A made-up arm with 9 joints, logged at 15 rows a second.
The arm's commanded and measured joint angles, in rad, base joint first. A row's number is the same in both.
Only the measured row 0 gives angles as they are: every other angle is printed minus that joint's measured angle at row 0.
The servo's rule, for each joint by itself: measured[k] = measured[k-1] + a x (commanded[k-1-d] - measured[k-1]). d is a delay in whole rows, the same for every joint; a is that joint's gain. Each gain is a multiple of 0.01, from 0.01 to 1. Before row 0 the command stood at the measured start. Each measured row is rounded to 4 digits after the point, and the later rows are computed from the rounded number. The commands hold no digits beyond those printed.
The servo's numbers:
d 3
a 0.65 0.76 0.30 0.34 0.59 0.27 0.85 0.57 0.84
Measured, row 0:
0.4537, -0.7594, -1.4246, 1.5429, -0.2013, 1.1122, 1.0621, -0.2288, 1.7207
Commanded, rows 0 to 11:
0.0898, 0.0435, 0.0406, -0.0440, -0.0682, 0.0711, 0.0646, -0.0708, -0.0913
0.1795, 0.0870, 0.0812, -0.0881, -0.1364, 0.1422, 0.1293, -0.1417, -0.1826
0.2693, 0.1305, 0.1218, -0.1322, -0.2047, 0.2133, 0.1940, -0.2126, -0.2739
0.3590, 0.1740, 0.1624, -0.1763, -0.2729, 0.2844, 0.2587, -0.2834, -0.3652
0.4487, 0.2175, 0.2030, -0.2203, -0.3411, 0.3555, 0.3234, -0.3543, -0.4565
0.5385, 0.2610, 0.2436, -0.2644, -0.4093, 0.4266, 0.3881, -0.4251, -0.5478
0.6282, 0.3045, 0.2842, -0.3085, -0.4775, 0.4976, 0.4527, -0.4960, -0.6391
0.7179, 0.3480, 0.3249, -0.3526, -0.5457, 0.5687, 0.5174, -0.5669, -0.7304
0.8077, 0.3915, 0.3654, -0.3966, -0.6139, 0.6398, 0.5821, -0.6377, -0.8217
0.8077, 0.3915, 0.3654, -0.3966, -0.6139, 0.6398, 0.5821, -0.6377, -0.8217
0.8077, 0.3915, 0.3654, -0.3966, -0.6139, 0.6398, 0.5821, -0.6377, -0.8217
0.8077, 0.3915, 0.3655, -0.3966, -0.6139, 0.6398, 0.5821, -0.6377, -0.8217
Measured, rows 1 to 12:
0.0000, 0.0000, 0.0000, 0.0000, 0.0000, 0.0000, 0.0000, 0.0000, 0.0000
0.0000, 0.0000, 0.0000, 0.0000, 0.0000, 0.0000, 0.0000, 0.0000, 0.0000
0.0000, 0.0000, 0.0000, 0.0000, 0.0000, 0.0000, 0.0000, 0.0000, 0.0000
0.0584, 0.0331, 0.0122, -0.0150, -0.0402, 0.0192, 0.0549, -0.0404, -0.0767
0.1371, 0.0741, 0.0329, -0.0399, -0.0970, 0.0524, 0.1181, -0.0981, -0.1657
0.2230, 0.1170, 0.0596, -0.0713, -0.1605, 0.0958, 0.1826, -0.1634, -0.2566
0.3114, 0.1603, 0.0904, -0.1070, -0.2268, 0.1467, 0.2473, -0.2318, -0.3478
0.4006, 0.2038, 0.1242, -0.1455, -0.2942, 0.2031, 0.3120, -0.3016, -0.4391
0.4902, 0.2473, 0.1600, -0.1859, -0.3621, 0.2634, 0.3767, -0.3720, -0.5304
0.5799, 0.2908, 0.1973, -0.2276, -0.4302, 0.3266, 0.4413, -0.4427, -0.6217
0.6696, 0.3343, 0.2356, -0.2701, -0.4983, 0.3920, 0.5060, -0.5135, -0.7130
0.7594, 0.3778, 0.2745, -0.3131, -0.5665, 0.4589, 0.5707, -0.5843, -0.8043

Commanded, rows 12 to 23:
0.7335, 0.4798, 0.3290, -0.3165, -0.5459, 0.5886, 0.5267, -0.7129, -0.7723
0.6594, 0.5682, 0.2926, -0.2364, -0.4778, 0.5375, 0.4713, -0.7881, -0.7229
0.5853, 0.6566, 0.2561, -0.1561, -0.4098, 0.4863, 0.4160, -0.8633, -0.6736
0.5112, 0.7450, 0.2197, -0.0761, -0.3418, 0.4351, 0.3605, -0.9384, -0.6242
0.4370, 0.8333, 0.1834, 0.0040, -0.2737, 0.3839, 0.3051, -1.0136, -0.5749
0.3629, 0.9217, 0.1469, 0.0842, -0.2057, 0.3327, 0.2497, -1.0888, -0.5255
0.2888, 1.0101, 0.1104, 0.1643, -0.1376, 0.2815, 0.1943, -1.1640, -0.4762
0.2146, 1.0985, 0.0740, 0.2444, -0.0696, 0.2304, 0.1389, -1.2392, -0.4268
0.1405, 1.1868, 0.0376, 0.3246, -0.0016, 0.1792, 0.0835, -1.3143, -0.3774
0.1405, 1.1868, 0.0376, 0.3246, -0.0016, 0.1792, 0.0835, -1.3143, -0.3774
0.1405, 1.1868, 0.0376, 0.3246, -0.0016, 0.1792, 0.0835, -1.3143, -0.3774
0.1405, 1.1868, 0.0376, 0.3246, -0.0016, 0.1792, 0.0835, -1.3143, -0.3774
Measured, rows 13 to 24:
0.7908, 0.3882, 0.3018, -0.3415, -0.5945, 0.5077, 0.5804, -0.6147, -0.8189
0.8018, 0.3907, 0.3209, -0.3602, -0.6059, 0.5434, 0.5818, -0.6278, -0.8213
0.8056, 0.3913, 0.3343, -0.3726, -0.6106, 0.5694, 0.5821, -0.6334, -0.8216
0.7587, 0.4586, 0.3327, -0.3535, -0.5724, 0.5746, 0.5350, -0.6787, -0.7802
0.6942, 0.5419, 0.3207, -0.3137, -0.5166, 0.5646, 0.4809, -0.7411, -0.7321
0.6234, 0.6291, 0.3013, -0.2601, -0.4536, 0.5435, 0.4257, -0.8108, -0.6830
0.5505, 0.7172, 0.2768, -0.1975, -0.3876, 0.5142, 0.3703, -0.8835, -0.6336
0.4767, 0.8054, 0.2488, -0.1290, -0.3204, 0.4790, 0.3149, -0.9577, -0.5843
0.4027, 0.8938, 0.2182, -0.0565, -0.2527, 0.4395, 0.2595, -1.0324, -0.5349
0.3287, 0.9822, 0.1859, 0.0186, -0.1848, 0.3968, 0.2041, -1.1074, -0.4856
0.2545, 1.0706, 0.1523, 0.0954, -0.1168, 0.3519, 0.1487, -1.1825, -0.4362
0.1804, 1.1589, 0.1179, 0.1733, -0.0488, 0.3053, 0.0933, -1.2576, -0.3868

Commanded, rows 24 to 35:
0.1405, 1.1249, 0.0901, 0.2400, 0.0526, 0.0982, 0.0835, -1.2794, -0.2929
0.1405, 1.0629, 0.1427, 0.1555, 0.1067, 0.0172, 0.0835, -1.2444, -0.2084
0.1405, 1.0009, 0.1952, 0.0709, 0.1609, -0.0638, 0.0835, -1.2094, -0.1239
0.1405, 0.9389, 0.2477, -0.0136, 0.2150, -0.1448, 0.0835, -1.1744, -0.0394
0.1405, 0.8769, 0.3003, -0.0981, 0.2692, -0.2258, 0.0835, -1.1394, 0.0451
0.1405, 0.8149, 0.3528, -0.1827, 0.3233, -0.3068, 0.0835, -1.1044, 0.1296
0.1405, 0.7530, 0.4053, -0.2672, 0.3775, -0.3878, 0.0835, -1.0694, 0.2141
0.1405, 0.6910, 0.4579, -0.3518, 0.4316, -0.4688, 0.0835, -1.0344, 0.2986
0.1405, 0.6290, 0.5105, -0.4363, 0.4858, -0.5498, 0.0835, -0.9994, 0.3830
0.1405, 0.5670, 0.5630, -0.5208, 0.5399, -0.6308, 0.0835, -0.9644, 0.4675
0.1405, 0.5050, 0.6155, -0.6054, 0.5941, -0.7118, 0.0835, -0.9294, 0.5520
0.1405, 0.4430, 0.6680, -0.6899, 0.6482, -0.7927, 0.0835, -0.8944, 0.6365
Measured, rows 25 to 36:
0.1545, 1.1801, 0.0938, 0.2247, -0.0210, 0.2713, 0.0850, -1.2899, -0.3789
0.1454, 1.1852, 0.0769, 0.2587, -0.0096, 0.2464, 0.0837, -1.3038, -0.3776
0.1422, 1.1864, 0.0651, 0.2811, -0.0049, 0.2283, 0.0835, -1.3098, -0.3774
0.1411, 1.1397, 0.0726, 0.2671, 0.0290, 0.1932, 0.0835, -1.2925, -0.3064
0.1407, 1.0813, 0.0936, 0.2292, 0.0748, 0.1457, 0.0835, -1.2651, -0.2241
0.1406, 1.0202, 0.1241, 0.1754, 0.1256, 0.0891, 0.0835, -1.2334, -0.1399
0.1405, 0.9584, 0.1612, 0.1111, 0.1783, 0.0259, 0.0835, -1.1998, -0.0555
0.1405, 0.8965, 0.2029, 0.0400, 0.2319, -0.0421, 0.0835, -1.1654, 0.0290
0.1405, 0.8345, 0.2479, -0.0357, 0.2858, -0.1136, 0.0835, -1.1306, 0.1135
0.1405, 0.7726, 0.2951, -0.1144, 0.3399, -0.1876, 0.0835, -1.0957, 0.1980
0.1405, 0.7106, 0.3439, -0.1951, 0.3940, -0.2635, 0.0835, -1.0608, 0.2825
0.1405, 0.6486, 0.3939, -0.2771, 0.4482, -0.3408, 0.0835, -1.0258, 0.3669

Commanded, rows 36 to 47:
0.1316, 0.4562, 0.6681, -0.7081, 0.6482, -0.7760, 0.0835, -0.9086, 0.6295
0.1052, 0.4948, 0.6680, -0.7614, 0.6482, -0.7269, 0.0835, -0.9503, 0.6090
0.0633, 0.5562, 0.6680, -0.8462, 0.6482, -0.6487, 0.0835, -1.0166, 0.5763
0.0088, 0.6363, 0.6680, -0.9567, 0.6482, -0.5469, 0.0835, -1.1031, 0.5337
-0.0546, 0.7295, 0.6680, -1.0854, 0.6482, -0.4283, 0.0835, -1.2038, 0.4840
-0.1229, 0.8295, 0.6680, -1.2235, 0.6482, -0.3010, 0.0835, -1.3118, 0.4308
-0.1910, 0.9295, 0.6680, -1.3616, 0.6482, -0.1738, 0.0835, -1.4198, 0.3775
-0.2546, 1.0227, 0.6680, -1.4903, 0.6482, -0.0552, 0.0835, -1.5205, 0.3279
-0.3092, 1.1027, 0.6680, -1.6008, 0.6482, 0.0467, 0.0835, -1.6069, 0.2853
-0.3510, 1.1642, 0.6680, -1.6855, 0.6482, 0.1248, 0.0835, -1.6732, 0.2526
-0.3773, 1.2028, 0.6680, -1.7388, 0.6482, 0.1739, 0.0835, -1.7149, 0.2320
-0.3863, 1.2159, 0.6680, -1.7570, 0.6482, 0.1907, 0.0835, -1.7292, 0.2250
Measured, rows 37 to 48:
0.1405, 0.5866, 0.4446, -0.3600, 0.5023, -0.4191, 0.0835, -0.9908, 0.4514
0.1405, 0.5246, 0.4959, -0.4434, 0.5565, -0.4981, 0.0835, -0.9558, 0.5359
0.1405, 0.4626, 0.5475, -0.5272, 0.6106, -0.5776, 0.0835, -0.9208, 0.6204
0.1347, 0.4577, 0.5837, -0.5887, 0.6328, -0.6312, 0.0835, -0.9138, 0.6280
0.1155, 0.4859, 0.6090, -0.6474, 0.6419, -0.6570, 0.0835, -0.9346, 0.6120
0.0816, 0.5393, 0.6267, -0.7150, 0.6456, -0.6548, 0.0835, -0.9813, 0.5820
0.0343, 0.6130, 0.6391, -0.7972, 0.6471, -0.6257, 0.0835, -1.0507, 0.5414
-0.0235, 0.7015, 0.6478, -0.8952, 0.6477, -0.5724, 0.0835, -1.1380, 0.4932
-0.0881, 0.7988, 0.6539, -1.0068, 0.6480, -0.4991, 0.0835, -1.2371, 0.4408
-0.1550, 0.8981, 0.6581, -1.1274, 0.6481, -0.4113, 0.0835, -1.3412, 0.3876
-0.2197, 0.9928, 0.6611, -1.2508, 0.6482, -0.3152, 0.0835, -1.4434, 0.3375
-0.2779, 1.0763, 0.6632, -1.3698, 0.6482, -0.2175, 0.0835, -1.5366, 0.2937

